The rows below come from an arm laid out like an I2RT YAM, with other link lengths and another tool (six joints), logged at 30 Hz.
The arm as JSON. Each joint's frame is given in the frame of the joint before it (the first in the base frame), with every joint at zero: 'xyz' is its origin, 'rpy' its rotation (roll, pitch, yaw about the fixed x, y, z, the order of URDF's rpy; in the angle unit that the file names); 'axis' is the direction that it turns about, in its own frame. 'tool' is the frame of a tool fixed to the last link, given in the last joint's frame.
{
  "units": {
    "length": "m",
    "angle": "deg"
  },
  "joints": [
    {
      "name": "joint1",
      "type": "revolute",
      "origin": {
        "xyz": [
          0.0,
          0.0,
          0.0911
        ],
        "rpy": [
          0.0,
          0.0,
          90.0
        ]
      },
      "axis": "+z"
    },
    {
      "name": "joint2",
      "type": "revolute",
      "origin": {
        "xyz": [
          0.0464,
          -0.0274,
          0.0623
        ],
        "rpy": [
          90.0,
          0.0,
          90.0
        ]
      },
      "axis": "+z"
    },
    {
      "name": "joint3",
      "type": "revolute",
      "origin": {
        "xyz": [
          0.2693,
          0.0,
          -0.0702
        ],
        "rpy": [
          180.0,
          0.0,
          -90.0
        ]
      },
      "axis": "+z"
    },
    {
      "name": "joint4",
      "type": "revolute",
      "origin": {
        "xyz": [
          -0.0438,
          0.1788,
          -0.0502
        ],
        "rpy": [
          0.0,
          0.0,
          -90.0
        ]
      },
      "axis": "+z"
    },
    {
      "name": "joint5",
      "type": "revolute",
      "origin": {
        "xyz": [
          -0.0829,
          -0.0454,
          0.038
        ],
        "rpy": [
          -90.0,
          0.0,
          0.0
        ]
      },
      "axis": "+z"
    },
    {
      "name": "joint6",
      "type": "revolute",
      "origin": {
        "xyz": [
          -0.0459,
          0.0,
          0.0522
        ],
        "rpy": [
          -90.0,
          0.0,
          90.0
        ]
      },
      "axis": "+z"
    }
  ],
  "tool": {
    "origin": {
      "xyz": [
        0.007,
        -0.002,
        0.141
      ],
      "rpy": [
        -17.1,
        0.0,
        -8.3
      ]
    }
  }
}
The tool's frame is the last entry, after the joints.
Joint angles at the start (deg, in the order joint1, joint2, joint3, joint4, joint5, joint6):
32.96, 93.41, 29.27, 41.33, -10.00, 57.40
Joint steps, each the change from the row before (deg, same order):
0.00, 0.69, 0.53, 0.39, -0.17, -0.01
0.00, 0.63, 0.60, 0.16, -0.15, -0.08
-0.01, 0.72, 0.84, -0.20, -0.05, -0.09
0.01, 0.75, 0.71, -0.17, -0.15, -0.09
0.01, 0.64, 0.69, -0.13, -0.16, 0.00
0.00, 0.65, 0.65, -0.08, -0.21, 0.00
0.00, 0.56, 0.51, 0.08, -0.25, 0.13
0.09, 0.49, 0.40, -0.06, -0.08, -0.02
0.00, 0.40, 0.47, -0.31, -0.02, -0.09
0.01, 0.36, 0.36, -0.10, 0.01, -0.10
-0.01, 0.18, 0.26, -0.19, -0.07, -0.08
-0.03, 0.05, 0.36, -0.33, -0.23, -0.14
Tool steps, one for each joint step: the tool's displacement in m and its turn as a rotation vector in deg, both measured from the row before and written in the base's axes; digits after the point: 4 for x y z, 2 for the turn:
0.0024, 0.0022, 0.0005, 0.17, -0.16, 0.16
0.0023, 0.0020, 0.0003, 0.07, -0.13, 0.17
0.0029, 0.0020, -0.0004, -0.09, 0.02, 0.07
0.0021, 0.0021, -0.0013, -0.13, 0.15, 0.18
0.0021, 0.0020, -0.0005, 0.01, 0.10, 0.16
0.0019, 0.0021, -0.0007, 0.02, 0.11, 0.19
0.0016, 0.0020, -0.0003, 0.18, 0.11, 0.18
0.0009, 0.0017, -0.0011, -0.07, 0.13, 0.17
0.0013, 0.0009, -0.0012, -0.18, 0.15, 0.05
0.0012, 0.0009, -0.0007, -0.12, 0.02, 0.04
0.0006, 0.0006, -0.0004, -0.09, 0.05, 0.09
0.0004, 0.0009, 0.0006, -0.02, -0.03, 0.24

